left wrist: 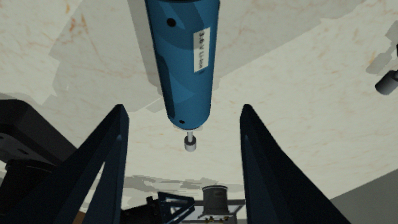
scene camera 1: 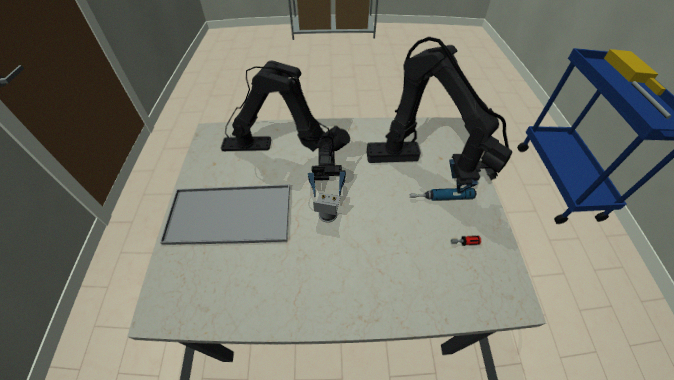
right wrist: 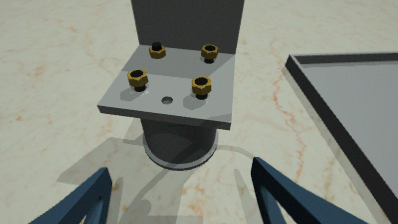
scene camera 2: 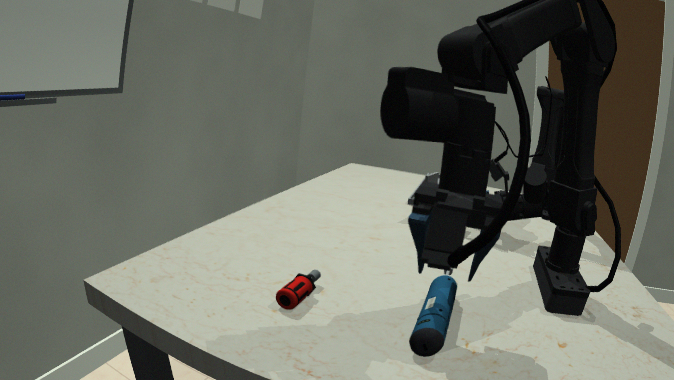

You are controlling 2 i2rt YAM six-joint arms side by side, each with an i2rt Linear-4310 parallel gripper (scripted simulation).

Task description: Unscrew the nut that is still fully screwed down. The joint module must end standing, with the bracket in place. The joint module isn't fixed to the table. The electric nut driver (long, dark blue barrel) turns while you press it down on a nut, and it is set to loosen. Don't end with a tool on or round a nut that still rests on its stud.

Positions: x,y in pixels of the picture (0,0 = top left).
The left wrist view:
my left gripper: 183,110
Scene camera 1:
my left gripper: 456,185
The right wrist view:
my right gripper: 182,169
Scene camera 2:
my left gripper: 445,275
electric nut driver: 428,336
red-handled hand driver: 288,297
